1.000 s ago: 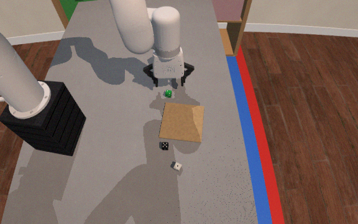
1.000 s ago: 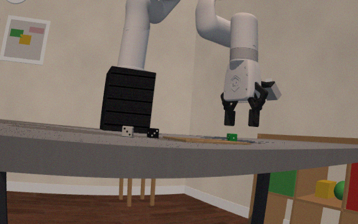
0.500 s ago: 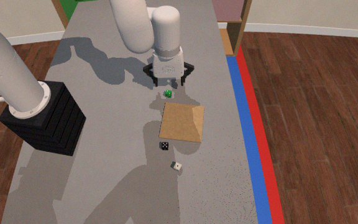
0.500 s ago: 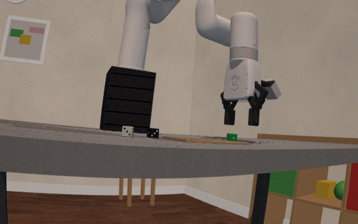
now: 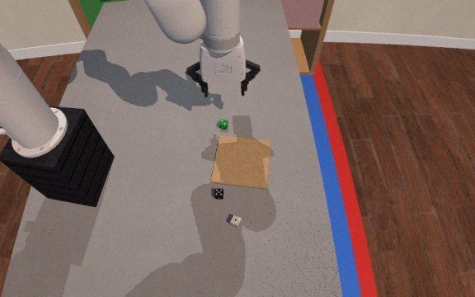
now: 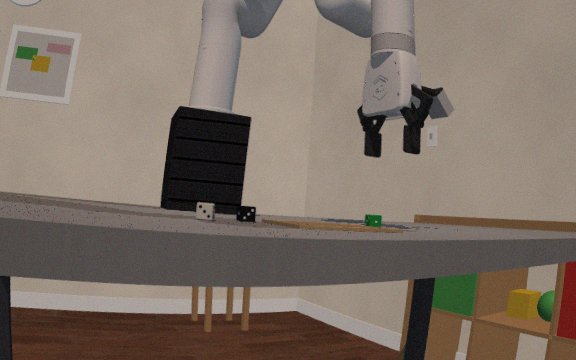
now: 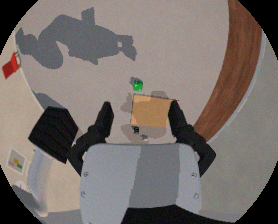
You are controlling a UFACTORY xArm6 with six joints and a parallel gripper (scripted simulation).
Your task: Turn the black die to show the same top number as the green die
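Right now the black die is 20 mm behind my hand, 230 mm to the right of it and 110 mm below it. Also, from my hand: tan mat: 40 mm ahead, 140 mm to the right, 120 mm below; green die: 10 mm behind, 20 mm to the right, 110 mm below; white die: 20 mm ahead, 300 mm to the right, 110 mm below.
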